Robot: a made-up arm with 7 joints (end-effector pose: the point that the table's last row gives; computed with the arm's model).
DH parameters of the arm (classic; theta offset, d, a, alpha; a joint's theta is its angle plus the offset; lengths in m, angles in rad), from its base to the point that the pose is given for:
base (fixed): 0.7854 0 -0.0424 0
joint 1: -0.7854 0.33 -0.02 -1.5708
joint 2: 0 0.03 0.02 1.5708
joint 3: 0 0.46 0.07 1.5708
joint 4: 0 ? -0.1 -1.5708
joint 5: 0 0.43 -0.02 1.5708
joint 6: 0 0 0.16 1.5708
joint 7: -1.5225 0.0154 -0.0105 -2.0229
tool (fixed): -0.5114 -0.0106 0 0
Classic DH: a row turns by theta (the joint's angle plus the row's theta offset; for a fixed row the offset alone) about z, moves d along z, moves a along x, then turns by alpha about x.
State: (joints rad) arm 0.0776 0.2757 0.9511 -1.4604 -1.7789 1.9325 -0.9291
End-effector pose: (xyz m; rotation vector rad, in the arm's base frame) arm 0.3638 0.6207 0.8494 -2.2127 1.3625 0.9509
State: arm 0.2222 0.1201 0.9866 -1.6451 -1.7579 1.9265 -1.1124
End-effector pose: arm 0.1553 0.6754 0.8089 -2.6227 1.3671 0.8042
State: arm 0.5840 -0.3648 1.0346 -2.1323 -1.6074 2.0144 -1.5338
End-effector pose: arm -0.2845 0.5617 0.6338 2.4915 -0.9557 0.0647
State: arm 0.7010 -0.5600 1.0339 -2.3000 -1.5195 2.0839 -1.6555
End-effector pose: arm -0.3644 0.4754 0.5666 2.3887 -0.8852 0.2941
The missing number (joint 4, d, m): -0.05
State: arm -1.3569 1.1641 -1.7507 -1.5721 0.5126 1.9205 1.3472
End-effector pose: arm -0.5184 -0.6609 0.6303 -0.1604 -0.7030 -3.0021
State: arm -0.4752 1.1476 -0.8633 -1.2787 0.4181 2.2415 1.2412
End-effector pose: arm 0.5731 -0.7639 0.3042 0.7139 -0.1610 -1.3286
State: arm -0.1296 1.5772 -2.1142 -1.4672 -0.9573 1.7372 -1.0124
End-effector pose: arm 0.5221 -0.6645 0.5858 -0.8113 -2.4772 1.5258
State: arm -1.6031 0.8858 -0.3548 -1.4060 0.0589 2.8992 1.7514
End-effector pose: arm -0.1568 -0.9497 0.4386 0.3600 -1.3100 -1.8428
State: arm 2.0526 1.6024 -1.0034 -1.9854 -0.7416 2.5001 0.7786
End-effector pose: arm 0.1756 0.5129 -0.1578 -1.6954 0.9251 0.8525
